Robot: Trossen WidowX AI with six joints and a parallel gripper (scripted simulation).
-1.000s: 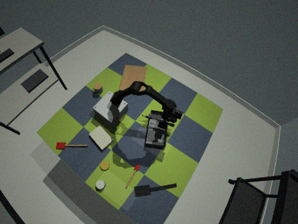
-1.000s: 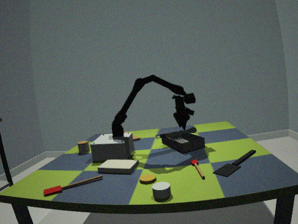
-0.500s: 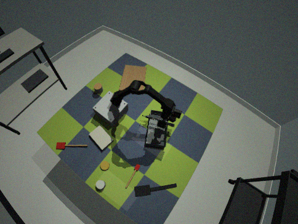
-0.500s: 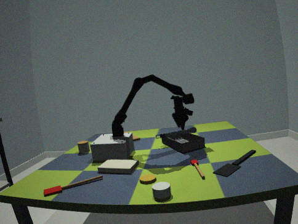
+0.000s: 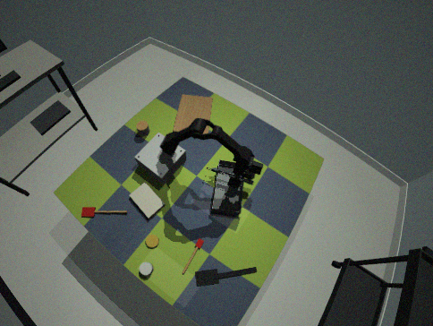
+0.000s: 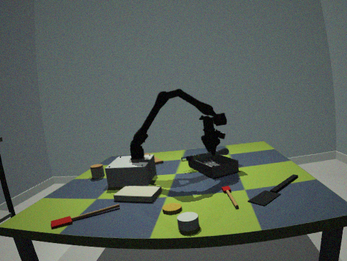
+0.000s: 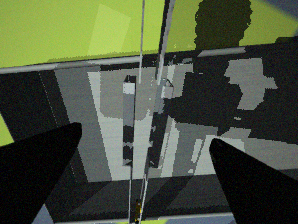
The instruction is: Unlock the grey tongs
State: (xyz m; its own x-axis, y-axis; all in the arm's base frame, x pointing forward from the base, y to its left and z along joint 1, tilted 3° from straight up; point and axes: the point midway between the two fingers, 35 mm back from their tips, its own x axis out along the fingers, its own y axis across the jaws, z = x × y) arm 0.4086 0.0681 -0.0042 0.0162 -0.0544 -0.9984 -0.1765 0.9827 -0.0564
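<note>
My gripper tip is now 1 cm past the grey roasting tin, 5 cm to the left of it and 4 cm above it. Round my gripper tip: white slab (36 cm behind, 37 cm to the right, 6 cm below); tan disc (20 cm behind, 54 cm to the right, 6 cm below); black spatula (20 cm ahead, 49 cm to the right, 7 cm below).
</note>
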